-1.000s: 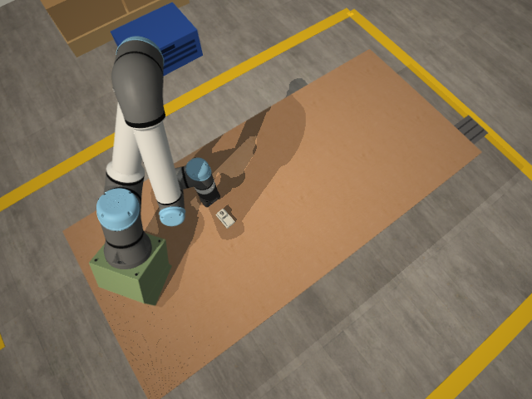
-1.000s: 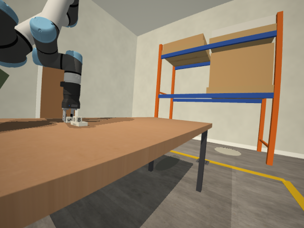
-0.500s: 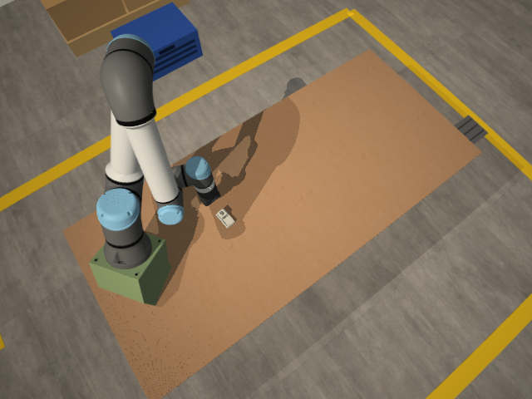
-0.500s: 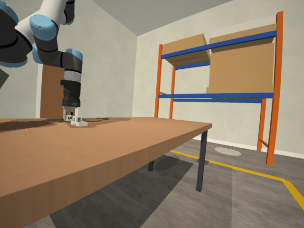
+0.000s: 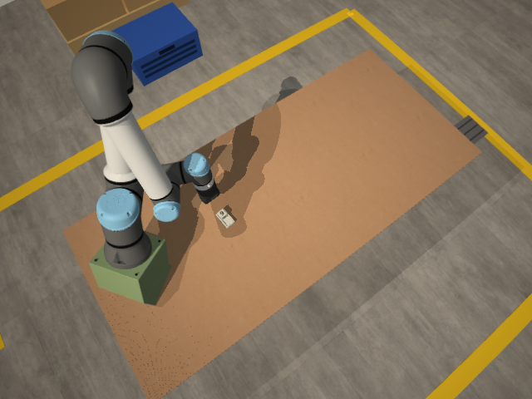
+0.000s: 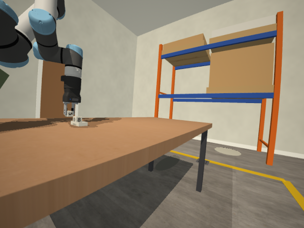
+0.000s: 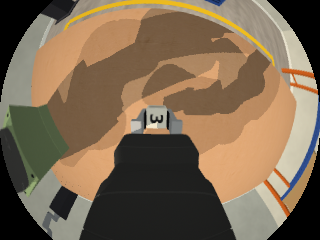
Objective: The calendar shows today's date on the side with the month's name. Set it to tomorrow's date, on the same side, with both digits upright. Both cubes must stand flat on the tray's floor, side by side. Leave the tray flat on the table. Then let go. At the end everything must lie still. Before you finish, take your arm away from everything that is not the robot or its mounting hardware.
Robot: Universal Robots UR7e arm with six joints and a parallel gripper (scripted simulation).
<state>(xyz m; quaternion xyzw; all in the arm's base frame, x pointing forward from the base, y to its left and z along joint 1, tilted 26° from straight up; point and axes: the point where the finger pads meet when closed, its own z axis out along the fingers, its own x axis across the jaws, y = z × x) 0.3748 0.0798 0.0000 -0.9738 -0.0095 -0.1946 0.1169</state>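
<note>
Right now the white calendar tray is 11 cm to the right of my hand and 5 cm below it.
</note>
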